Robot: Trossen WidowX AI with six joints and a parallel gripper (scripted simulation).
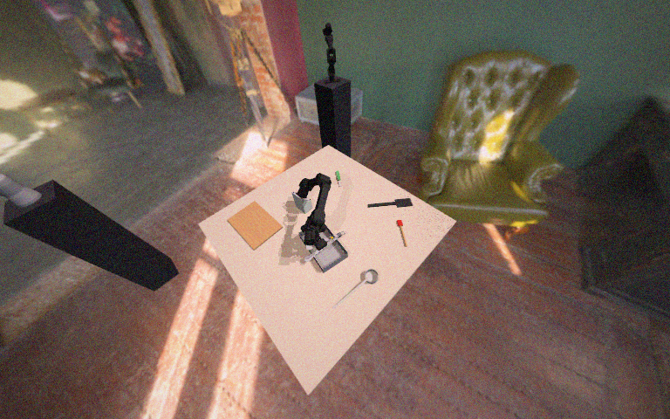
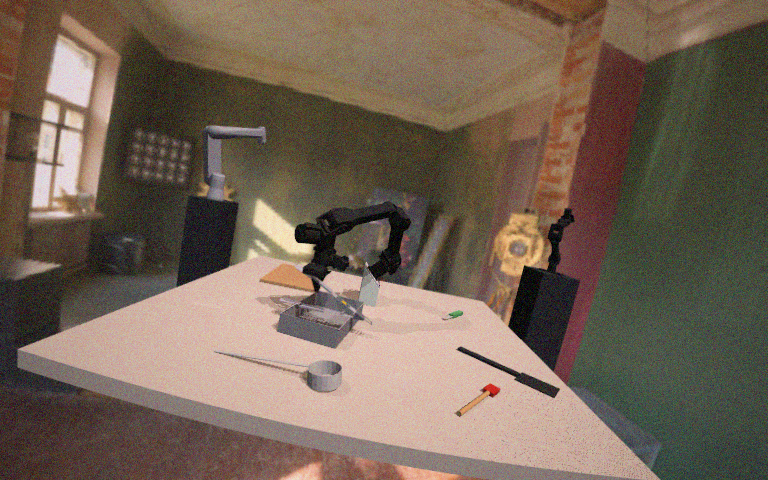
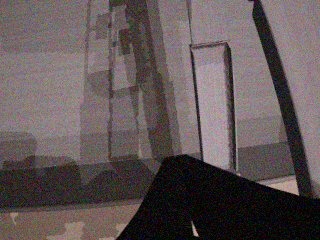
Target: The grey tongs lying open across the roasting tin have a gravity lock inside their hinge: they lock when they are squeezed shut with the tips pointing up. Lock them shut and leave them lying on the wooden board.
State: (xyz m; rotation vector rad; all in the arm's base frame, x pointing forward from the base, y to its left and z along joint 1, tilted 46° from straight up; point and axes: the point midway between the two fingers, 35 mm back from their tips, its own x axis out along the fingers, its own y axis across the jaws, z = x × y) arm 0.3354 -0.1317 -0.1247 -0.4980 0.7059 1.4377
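My gripper tip is now 40 mm short of the flat tong arm, 40 mm above it and 20 mm to the right of it. From my gripper tip the other things lie so: black spatula: 630 mm to the left, 140 mm ahead, 100 mm below; wooden board: 490 mm behind, 160 mm to the right, 90 mm below; grey roasting tin: 70 mm below, 40 mm to the left, 10 mm ahead.
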